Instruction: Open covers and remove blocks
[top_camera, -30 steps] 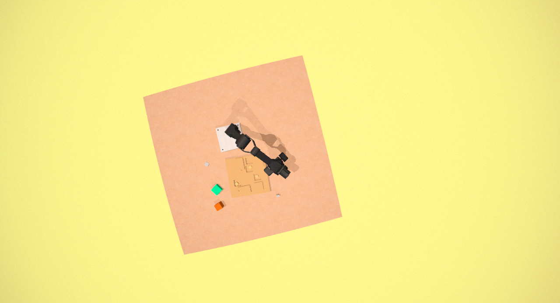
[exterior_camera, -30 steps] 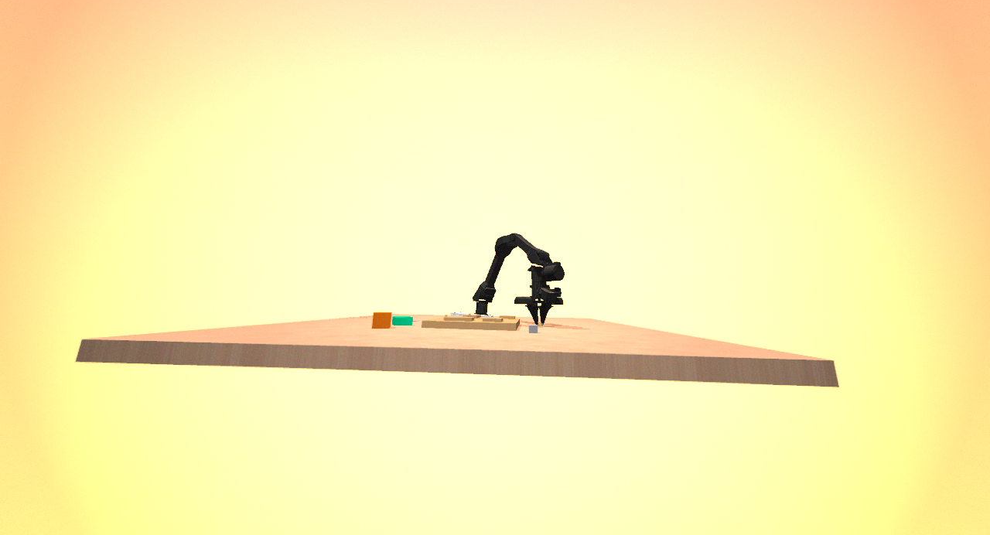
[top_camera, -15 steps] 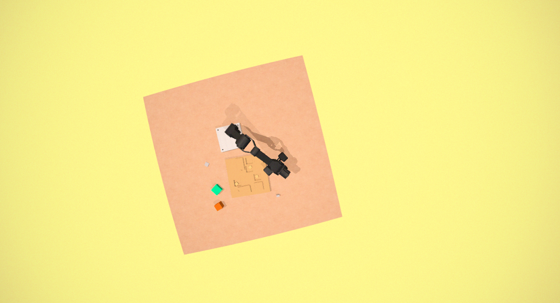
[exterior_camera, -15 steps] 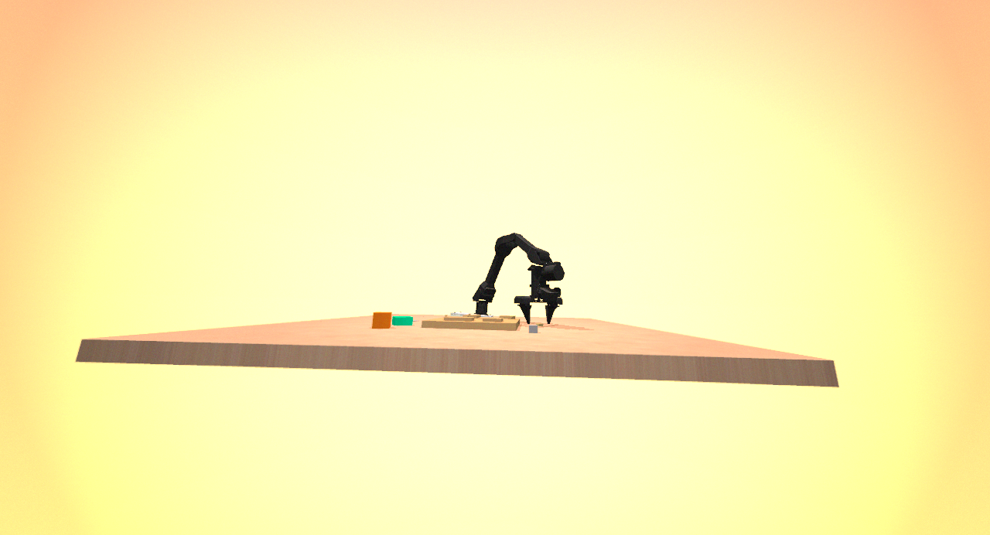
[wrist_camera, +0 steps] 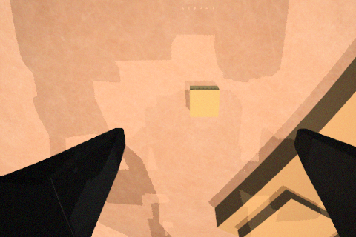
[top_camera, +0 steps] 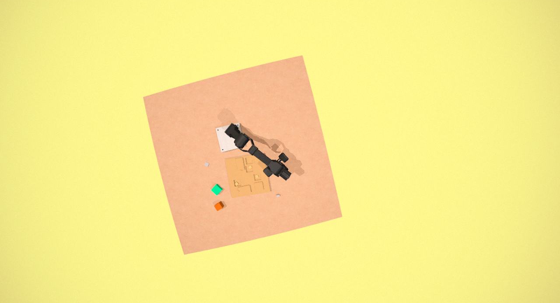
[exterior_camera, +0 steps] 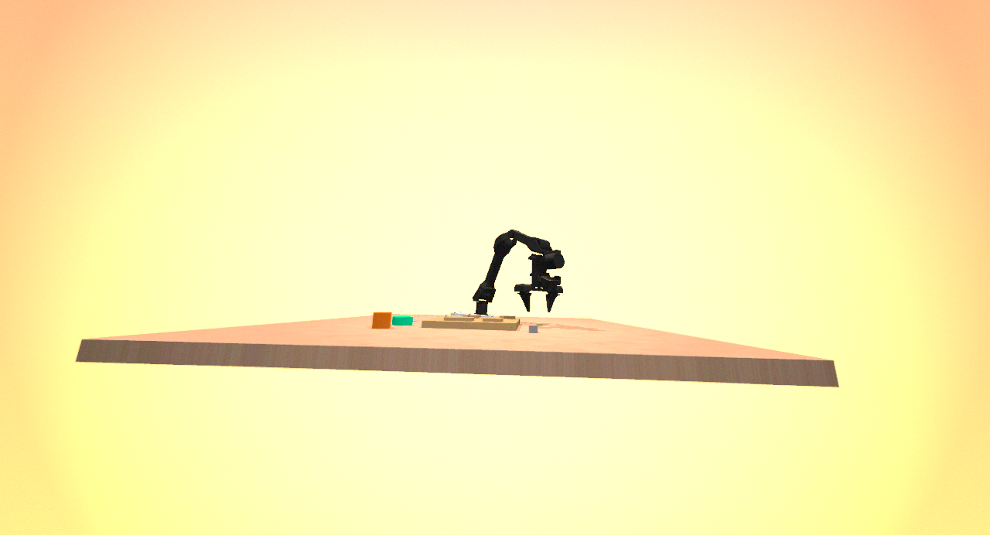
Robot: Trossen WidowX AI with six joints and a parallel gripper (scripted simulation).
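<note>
Now: gripper tip 4 cm short of the tan puzzle board, 21 cm to the left of it and 3 cm above it. Round my gripper tip: grey cube (25 cm ahead, 4 cm to the right, 4 cm below); then green block (10 cm ahead, 48 cm to the right, 4 cm below); then orange block (22 cm ahead, 49 cm to the right, 3 cm below).
</note>
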